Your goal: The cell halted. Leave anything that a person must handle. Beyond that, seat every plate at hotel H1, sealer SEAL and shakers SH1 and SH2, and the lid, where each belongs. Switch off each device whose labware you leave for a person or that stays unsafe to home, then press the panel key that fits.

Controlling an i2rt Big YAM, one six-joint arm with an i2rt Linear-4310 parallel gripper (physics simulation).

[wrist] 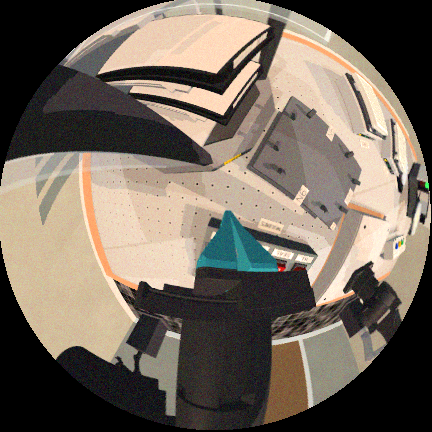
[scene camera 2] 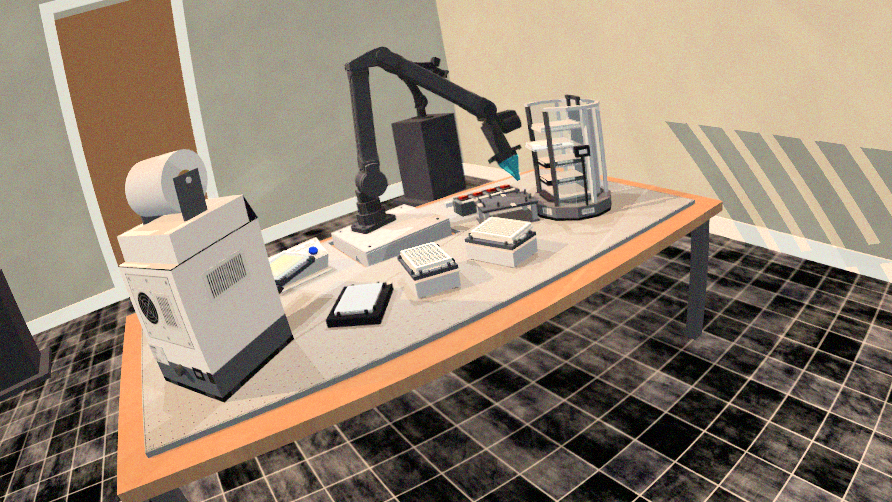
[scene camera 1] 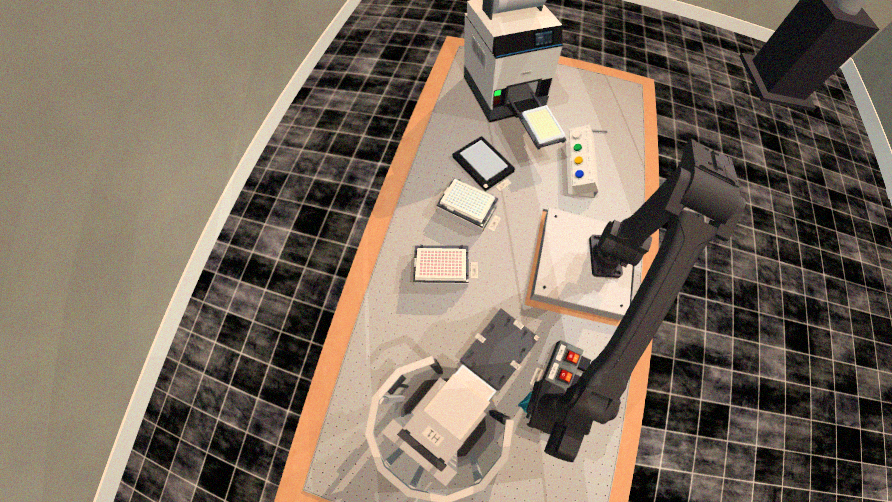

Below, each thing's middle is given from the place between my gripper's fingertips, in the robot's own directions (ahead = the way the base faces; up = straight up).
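Labels:
The black LP1 lid park [scene camera 2: 376,317] is 700 mm to the right of my hand, 110 mm ahead of it and 60 mm below it, and the black-framed white lid [scene camera 2: 355,299] is likewise 110 mm ahead of my hand, 700 mm to the right of it and 60 mm below it. For the plate with reddish wells [scene camera 1: 432,264], I find 210 mm ahead of my hand, 340 mm to the right of it and 10 mm below it. The plate hotel [scene camera 1: 411,449] is 90 mm above my hand, 40 mm to the left of it and 170 mm ahead of it.

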